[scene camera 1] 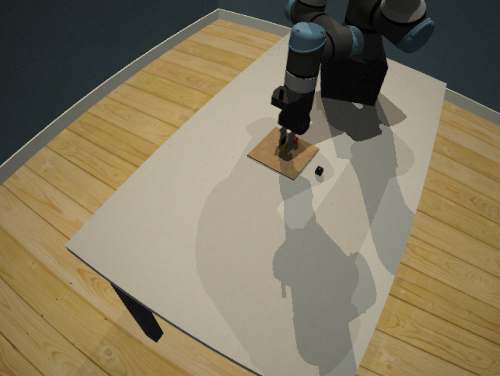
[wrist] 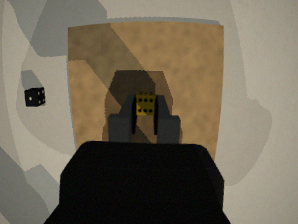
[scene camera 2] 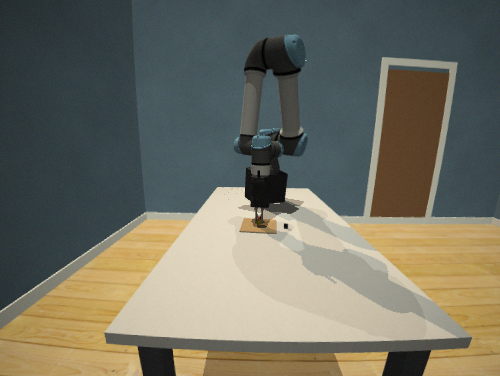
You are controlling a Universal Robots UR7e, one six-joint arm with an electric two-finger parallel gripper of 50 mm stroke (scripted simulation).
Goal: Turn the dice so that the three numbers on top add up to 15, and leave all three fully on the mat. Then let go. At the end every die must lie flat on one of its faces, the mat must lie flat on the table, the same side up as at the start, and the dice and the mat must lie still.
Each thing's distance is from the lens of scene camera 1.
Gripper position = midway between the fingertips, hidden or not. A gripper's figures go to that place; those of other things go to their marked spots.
my gripper [scene camera 1: 285,148]: 98 cm
brown square mat [scene camera 1: 290,164]: 95 cm
